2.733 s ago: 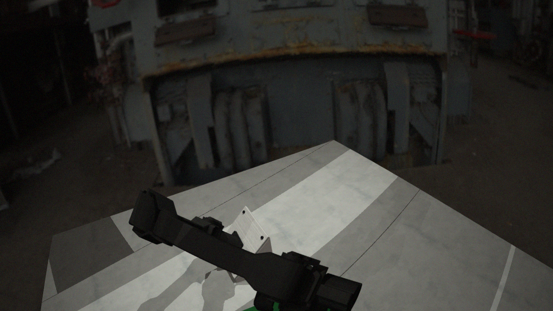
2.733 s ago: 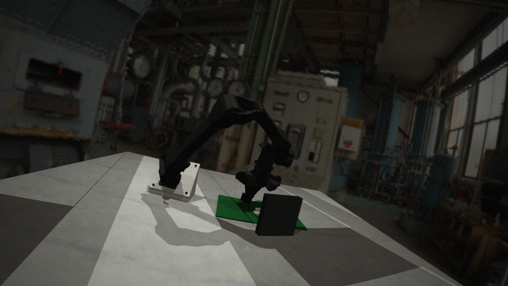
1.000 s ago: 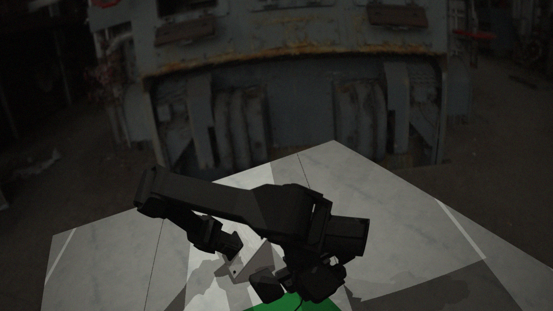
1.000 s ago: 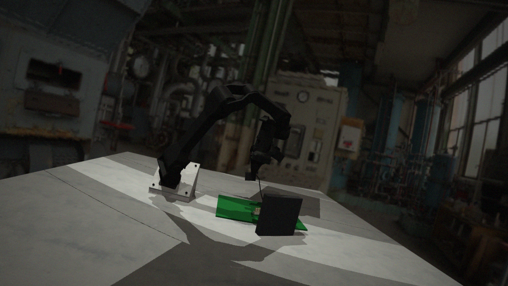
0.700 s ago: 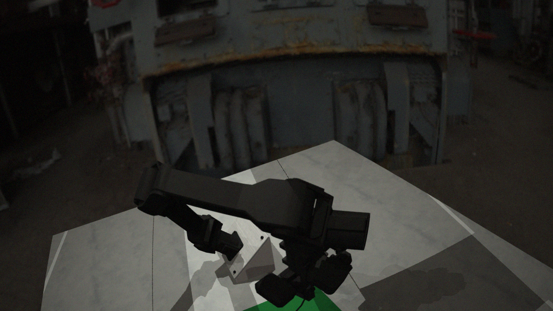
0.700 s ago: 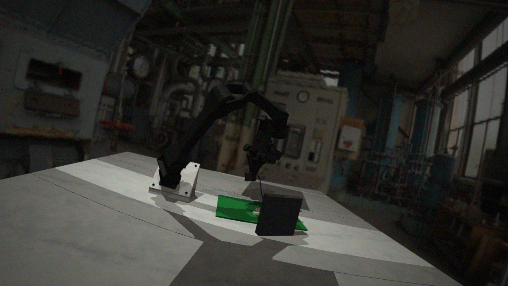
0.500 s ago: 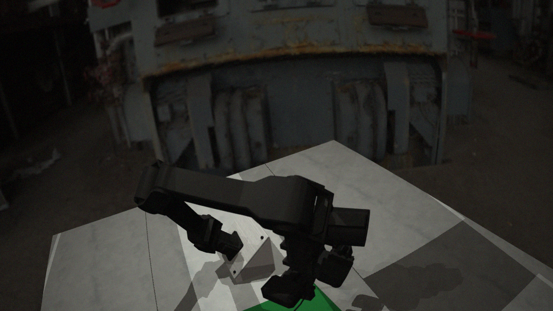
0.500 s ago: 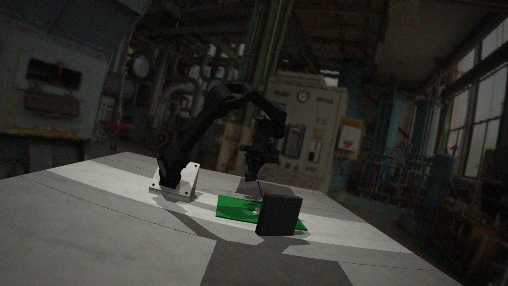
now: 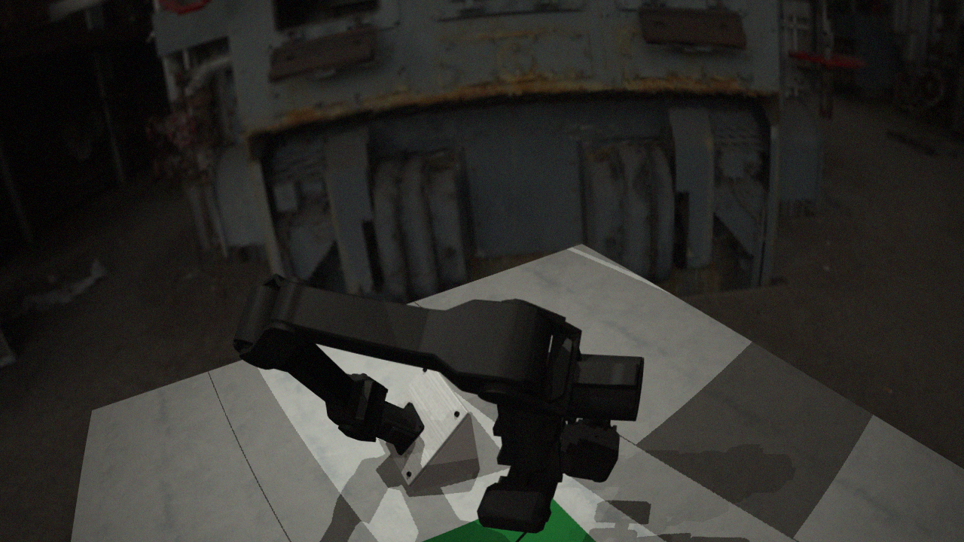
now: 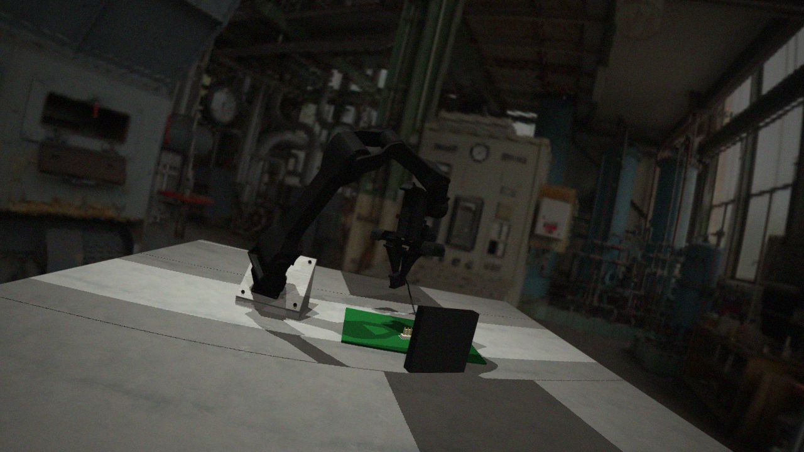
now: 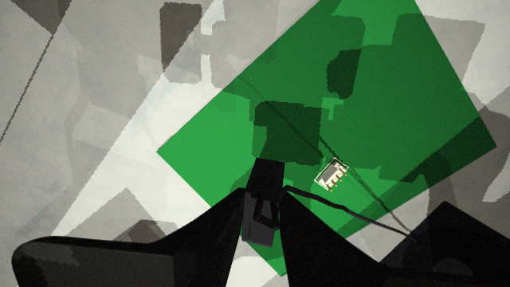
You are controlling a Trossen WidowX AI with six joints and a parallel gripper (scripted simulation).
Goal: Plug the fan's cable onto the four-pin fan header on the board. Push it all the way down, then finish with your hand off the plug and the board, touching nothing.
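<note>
Right now the green board is 130 mm below my gripper tip, 50 mm ahead of it and 40 mm to the right of it. Round my gripper tip: black plug 10 mm to the right, 10 mm below; then fan header 120 mm below, 80 mm to the right, 50 mm ahead; then black fan 210 mm to the right, 90 mm ahead, 60 mm below.
</note>
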